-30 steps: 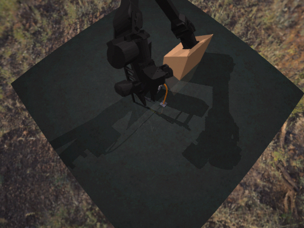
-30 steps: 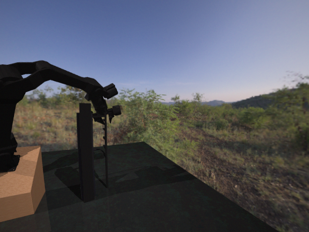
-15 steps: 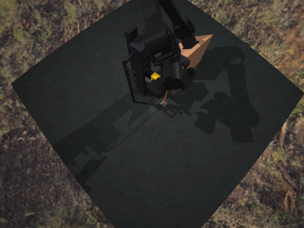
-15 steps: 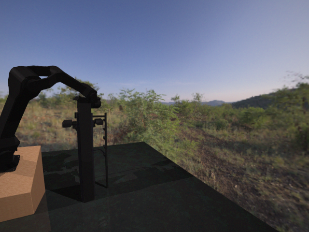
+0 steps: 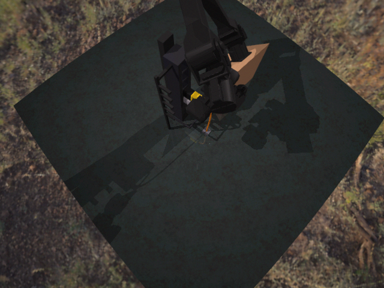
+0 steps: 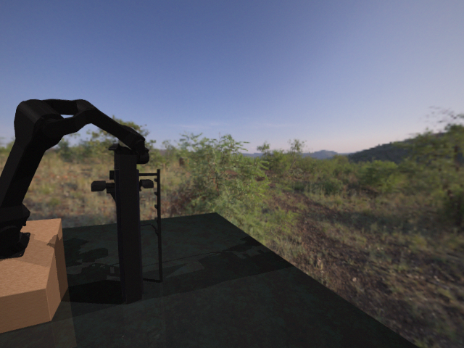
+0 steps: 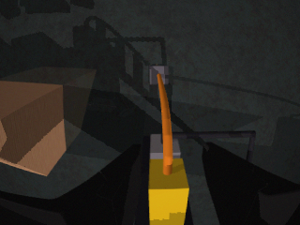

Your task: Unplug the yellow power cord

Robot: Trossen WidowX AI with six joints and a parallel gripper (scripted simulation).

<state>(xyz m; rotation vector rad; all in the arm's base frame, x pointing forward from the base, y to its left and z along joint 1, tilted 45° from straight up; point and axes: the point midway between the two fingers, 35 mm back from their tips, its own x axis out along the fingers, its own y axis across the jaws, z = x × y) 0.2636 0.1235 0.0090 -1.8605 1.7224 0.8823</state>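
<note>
My gripper tip is 10 mm short of the yellow plug, 70 mm to the left of it and 10 mm above it. From my gripper tip the other things lie so: grey anchor (10 mm to the left, 230 mm below).
</note>
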